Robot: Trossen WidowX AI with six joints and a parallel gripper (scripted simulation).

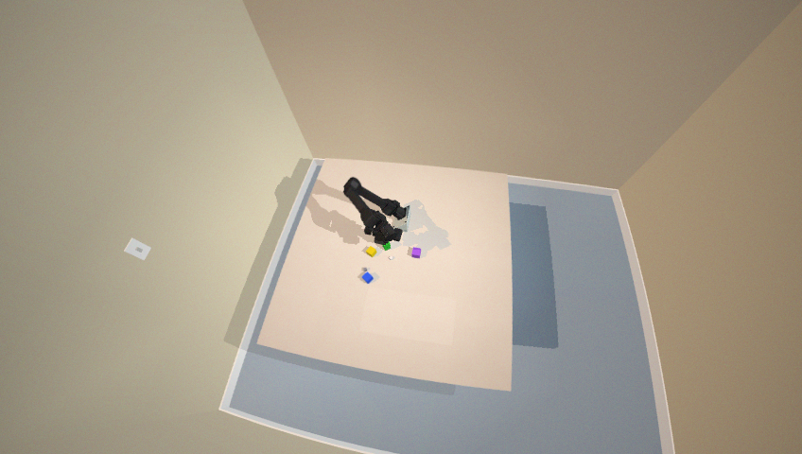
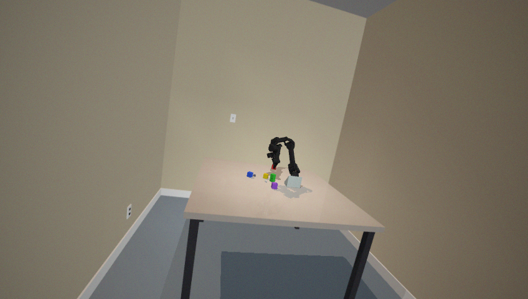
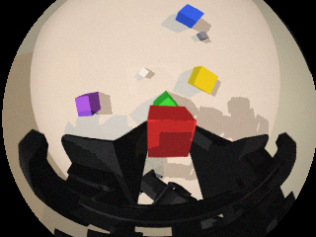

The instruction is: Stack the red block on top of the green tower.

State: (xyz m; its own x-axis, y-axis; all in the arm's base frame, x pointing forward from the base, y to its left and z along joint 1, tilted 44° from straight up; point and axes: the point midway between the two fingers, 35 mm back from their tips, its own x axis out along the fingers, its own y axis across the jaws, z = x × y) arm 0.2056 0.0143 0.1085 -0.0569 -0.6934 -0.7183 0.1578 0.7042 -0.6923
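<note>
Now: gripper tip 30 mm short of the yellow block, 90 mm to the left of it and 110 mm above it. Also, from my gripper tip: red block 10 mm above; blue block 190 mm ahead, 80 mm to the right, 110 mm below; purple block 20 mm ahead, 170 mm to the left, 110 mm below.
</note>
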